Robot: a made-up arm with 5 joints. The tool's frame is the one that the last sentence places. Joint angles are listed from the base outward.
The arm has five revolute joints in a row. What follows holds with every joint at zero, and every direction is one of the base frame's. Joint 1 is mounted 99.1 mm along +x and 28.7 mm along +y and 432.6 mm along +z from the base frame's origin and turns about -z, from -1.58 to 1.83 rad. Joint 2 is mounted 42.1 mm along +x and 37.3 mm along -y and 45 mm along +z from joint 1 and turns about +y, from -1.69 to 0.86 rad. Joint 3 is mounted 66.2 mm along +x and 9.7 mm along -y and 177.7 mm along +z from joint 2 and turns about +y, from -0.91 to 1.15 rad. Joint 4 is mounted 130.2 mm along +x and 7.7 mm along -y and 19.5 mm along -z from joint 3 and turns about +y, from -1.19 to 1.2 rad. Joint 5 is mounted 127.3 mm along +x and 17.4 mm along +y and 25.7 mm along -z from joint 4 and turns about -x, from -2.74 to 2.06 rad. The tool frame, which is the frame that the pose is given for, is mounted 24.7 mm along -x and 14.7 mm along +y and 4.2 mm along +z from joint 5; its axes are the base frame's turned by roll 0, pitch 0 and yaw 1.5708 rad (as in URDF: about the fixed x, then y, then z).
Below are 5 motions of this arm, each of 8 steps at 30 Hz.
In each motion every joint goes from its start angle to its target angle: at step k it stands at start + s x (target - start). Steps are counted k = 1, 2, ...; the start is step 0. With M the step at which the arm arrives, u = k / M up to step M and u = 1 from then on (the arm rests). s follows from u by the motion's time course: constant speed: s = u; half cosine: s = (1 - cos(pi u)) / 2; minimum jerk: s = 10 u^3 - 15 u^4 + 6 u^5.
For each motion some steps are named. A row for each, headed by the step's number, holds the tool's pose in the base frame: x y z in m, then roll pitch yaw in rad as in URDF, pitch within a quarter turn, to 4 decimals.
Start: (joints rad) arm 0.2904 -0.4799 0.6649 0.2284 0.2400
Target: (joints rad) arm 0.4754 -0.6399 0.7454 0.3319 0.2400
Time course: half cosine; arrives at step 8
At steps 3, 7, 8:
3: 0.2969 -0.0664 0.5595 0.4318 0.2187 1.3229
7: 0.2675 -0.0812 0.5604 0.4477 0.2171 1.2055
8: 0.2658 -0.0819 0.5604 0.4487 0.2170 1.1987

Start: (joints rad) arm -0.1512 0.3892 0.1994 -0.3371 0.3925
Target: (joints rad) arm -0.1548 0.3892 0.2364 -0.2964 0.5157
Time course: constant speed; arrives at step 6
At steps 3, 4, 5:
3: 0.4551 0.0611 0.4700 0.3210 0.4338 1.8626
4: 0.4537 0.0610 0.4680 0.3383 0.4513 1.8767
5: 0.4523 0.0610 0.4660 0.3561 0.4686 1.8914

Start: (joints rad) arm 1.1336 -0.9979 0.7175 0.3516 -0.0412
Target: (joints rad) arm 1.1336 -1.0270 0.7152 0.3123 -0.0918
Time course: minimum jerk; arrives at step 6
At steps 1, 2, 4, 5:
1: 0.1462 -0.1258 0.6190 0.0688 -0.0429 0.4342
2: 0.1459 -0.1254 0.6205 0.0564 -0.0517 0.4343
4: 0.1450 -0.1237 0.6255 0.0154 -0.0812 0.4360
5: 0.1447 -0.1232 0.6270 0.0030 -0.0900 0.4369

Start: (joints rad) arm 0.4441 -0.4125 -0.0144 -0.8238 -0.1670
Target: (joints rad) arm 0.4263 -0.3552 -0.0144 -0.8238 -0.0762
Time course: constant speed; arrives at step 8
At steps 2, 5, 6, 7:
2: 0.2822 -0.0832 0.7919 -1.2396 -0.0472 1.2676
5: 0.2895 -0.0848 0.7880 -1.2169 -0.0383 1.2412
6: 0.2920 -0.0853 0.7867 -1.2093 -0.0351 1.2325
7: 0.2944 -0.0858 0.7853 -1.2019 -0.0316 1.2239

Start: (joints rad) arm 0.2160 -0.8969 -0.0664 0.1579 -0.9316
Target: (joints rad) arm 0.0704 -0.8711 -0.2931 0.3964 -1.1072
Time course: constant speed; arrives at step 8
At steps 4, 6, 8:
4: 0.2004 -0.0194 0.8107 -1.0892 -0.6455 2.2831
6: 0.1983 -0.0160 0.8146 -1.1119 -0.6726 2.3644
8: 0.1958 -0.0127 0.8181 -1.1370 -0.6991 2.4473

